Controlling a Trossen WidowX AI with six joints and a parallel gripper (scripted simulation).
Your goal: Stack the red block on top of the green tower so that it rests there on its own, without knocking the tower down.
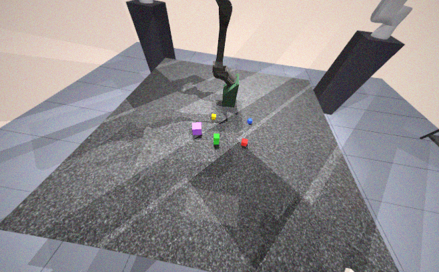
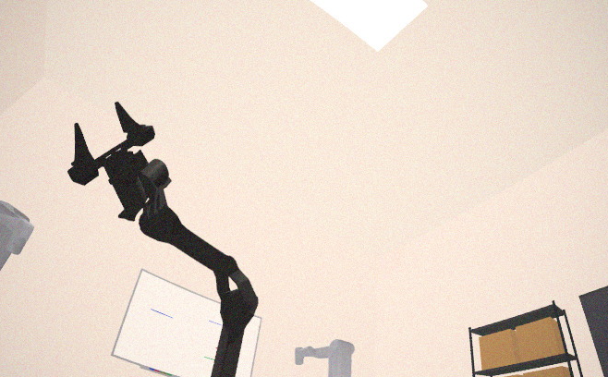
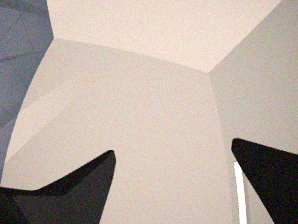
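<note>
Right now my gripper tip is 65 cm to the right of the red block, 59 cm above it and 14 cm short of it. The rest, counted from my gripper tip: small blue block: 66 cm to the left, 59 cm below, 3 cm behind; purple block: 58 cm below, 39 cm to the left, 14 cm ahead; small yellow block: 59 cm below, 44 cm to the left, 1 cm ahead.
</note>
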